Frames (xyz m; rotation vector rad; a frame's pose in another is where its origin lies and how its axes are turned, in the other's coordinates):
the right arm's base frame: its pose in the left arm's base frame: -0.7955 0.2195 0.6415 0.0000 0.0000 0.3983
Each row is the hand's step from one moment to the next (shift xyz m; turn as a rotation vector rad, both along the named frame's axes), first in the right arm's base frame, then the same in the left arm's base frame.
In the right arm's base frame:
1: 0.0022 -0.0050 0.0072 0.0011 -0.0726 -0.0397
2: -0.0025 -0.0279 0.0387 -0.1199 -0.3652 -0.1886
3: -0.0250 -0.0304 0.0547 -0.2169 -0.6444 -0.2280
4: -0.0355 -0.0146 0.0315 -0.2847 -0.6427 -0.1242
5: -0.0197 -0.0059 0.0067 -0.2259 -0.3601 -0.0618
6: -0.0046 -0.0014 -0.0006 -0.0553 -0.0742 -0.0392
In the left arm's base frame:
1: 0.0040 -0.0038 0.0072 0.0292 -0.0665 -0.0397
2: 0.0085 -0.0267 0.0387 0.0311 -0.3831 -0.1886
3: -0.0113 -0.0377 0.0547 0.0500 -0.6781 -0.2280
4: -0.0271 -0.0272 0.0315 -0.0131 -0.7028 -0.1242
5: -0.0159 -0.0131 0.0067 -0.0686 -0.4195 -0.0618
6: -0.0037 -0.0031 -0.0006 -0.0222 -0.0898 -0.0392

